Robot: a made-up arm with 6 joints.
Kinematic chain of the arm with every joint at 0, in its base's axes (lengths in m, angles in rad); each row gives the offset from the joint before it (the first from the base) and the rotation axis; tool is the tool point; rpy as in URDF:
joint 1: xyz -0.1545 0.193 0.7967 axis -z
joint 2: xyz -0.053 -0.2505 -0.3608 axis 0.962 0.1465 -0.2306
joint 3: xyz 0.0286 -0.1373 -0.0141 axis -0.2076 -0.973 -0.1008
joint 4: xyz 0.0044 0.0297 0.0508 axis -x
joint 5: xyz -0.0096 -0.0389 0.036 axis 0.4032 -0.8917 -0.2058
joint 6: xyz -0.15 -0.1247 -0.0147 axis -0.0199 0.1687 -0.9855
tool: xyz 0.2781 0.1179 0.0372 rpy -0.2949 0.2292 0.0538
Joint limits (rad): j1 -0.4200..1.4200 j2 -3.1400..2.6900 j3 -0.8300..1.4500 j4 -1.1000..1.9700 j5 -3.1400..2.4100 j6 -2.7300..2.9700
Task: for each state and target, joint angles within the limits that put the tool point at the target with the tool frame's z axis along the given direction. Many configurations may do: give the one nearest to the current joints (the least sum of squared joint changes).
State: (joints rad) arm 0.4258 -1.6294 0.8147 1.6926 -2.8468 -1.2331
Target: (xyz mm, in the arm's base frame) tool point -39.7 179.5 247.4 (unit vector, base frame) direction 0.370 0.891 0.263
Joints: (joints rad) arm -0.4200 -1.6741 1.3384 0.9670 -2.8672 -2.0563
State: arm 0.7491 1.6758 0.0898 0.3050 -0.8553 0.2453
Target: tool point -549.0 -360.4 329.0 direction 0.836 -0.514 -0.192
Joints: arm 0.5531 1.1097 0.2550 0.8774 -1.1946 1.0331
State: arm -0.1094 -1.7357 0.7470 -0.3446 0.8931 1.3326
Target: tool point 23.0 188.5 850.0 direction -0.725 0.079 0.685
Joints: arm -0.4200 -2.0902 0.9390 -0.5209 0.6863 1.4949
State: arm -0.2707 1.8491 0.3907 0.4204 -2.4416 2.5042
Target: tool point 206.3 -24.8 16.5 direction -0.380 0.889 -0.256
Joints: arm -0.4200 1.1378 -0.0414 -0.4053 -3.0174 1.8162
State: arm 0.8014 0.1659 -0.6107 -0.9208 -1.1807 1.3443
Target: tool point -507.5 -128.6 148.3 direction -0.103 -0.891 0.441
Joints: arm 1.0806 0.3578 0.2611 -1.1000 -0.6608 0.9815
